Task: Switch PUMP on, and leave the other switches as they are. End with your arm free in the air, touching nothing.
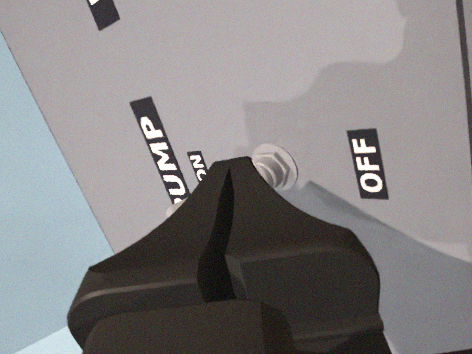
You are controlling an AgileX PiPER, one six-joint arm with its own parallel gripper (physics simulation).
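My gripper [235, 182] is shut, with its fingertips together over the PUMP switch. The switch's round metal base and nut [283, 168] show just right of the fingertips. The end of its pale lever [174, 208] shows at the left edge of the gripper, beside the PUMP label [159, 150], so the lever leans to the ON side. The middle of the lever is hidden behind the fingers. The ON label [196, 162] is partly covered by the gripper, and the OFF label [367, 164] shows at the right. Whether the fingers touch the lever cannot be told.
The grey panel [200, 60] lies under the gripper, with shadows across it. Part of another dark label [104, 16] shows at the top left. A light blue surface [40, 200] lies beyond the panel's left edge. A dark line [465, 60] runs down the right side.
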